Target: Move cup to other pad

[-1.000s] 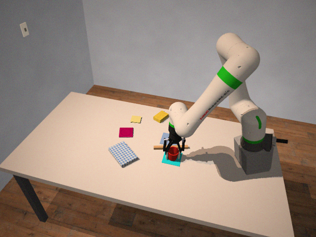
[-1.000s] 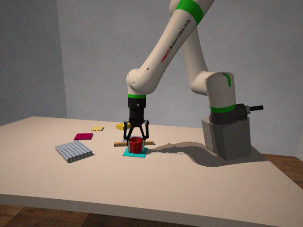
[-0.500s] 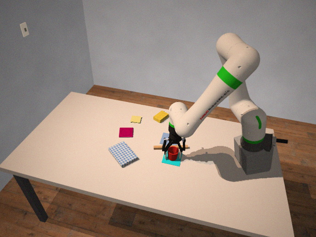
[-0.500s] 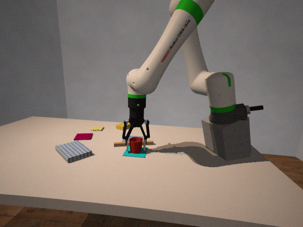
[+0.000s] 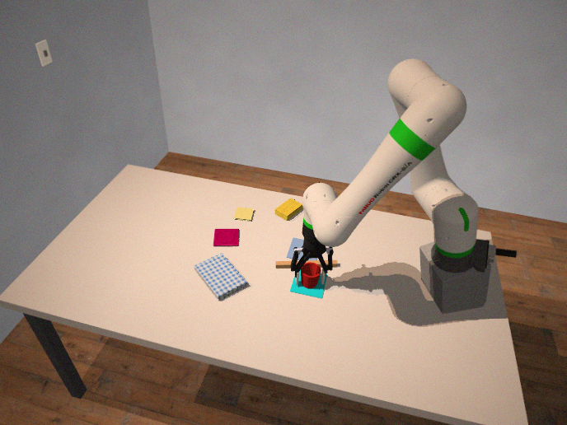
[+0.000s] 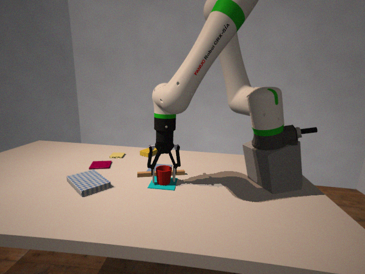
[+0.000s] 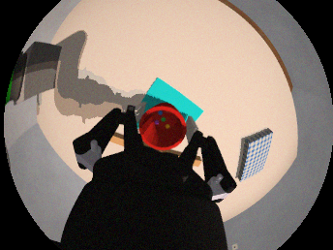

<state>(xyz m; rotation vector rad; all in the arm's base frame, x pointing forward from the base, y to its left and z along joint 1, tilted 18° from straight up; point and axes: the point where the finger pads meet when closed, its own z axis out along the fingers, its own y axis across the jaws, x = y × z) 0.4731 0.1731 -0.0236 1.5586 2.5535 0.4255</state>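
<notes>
The red cup lies 20 mm below my hand and 10 mm to the right of it. From my hand the other things lie so: wooden rail 80 mm to the right, 40 mm below, 40 mm ahead; cyan pad 50 mm below, 10 mm to the right.
</notes>
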